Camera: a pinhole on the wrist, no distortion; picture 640 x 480 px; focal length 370.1 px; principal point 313.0 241.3 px. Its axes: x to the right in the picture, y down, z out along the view. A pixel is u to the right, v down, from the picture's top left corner.
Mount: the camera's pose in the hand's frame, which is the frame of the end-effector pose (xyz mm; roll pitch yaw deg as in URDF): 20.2 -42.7 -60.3 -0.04 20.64 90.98
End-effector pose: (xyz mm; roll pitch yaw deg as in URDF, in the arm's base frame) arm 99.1 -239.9 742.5 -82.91 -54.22 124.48
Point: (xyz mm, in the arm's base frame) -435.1 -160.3 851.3
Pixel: 422 31
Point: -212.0 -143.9 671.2
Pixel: 554 154
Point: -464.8 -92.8 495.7
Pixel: 588 210
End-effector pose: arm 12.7 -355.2 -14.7 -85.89 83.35 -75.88
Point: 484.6 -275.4 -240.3
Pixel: 220 93
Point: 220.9 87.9 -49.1
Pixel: 542 258
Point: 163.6 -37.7 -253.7
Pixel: 550 49
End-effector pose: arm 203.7 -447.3 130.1 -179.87 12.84 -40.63
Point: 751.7 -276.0 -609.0
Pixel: outside the picture
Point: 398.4 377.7 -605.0
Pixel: outside the picture
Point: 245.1 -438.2 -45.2
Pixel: 189 165
